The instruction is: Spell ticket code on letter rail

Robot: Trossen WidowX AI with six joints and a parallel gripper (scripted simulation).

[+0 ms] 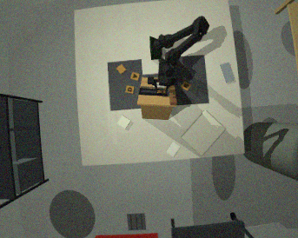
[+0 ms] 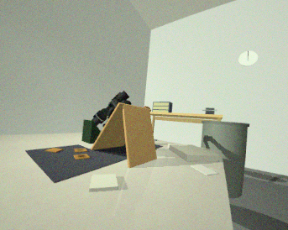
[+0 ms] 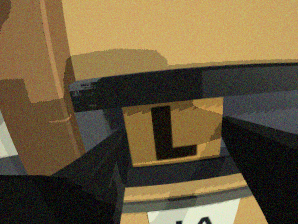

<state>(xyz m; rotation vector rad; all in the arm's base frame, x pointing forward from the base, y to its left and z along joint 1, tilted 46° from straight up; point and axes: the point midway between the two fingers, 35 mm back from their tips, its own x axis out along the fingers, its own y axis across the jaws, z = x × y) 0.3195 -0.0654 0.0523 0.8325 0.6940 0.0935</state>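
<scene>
Right now the white ticket is 8 cm below my gripper tip and 7 cm behind it. Round my gripper tip: dark mat: 18 cm below, 15 cm behind; then white card: 30 cm to the right, 17 cm below, 16 cm ahead; then white box: 33 cm ahead, 29 cm to the left, 16 cm below.
</scene>
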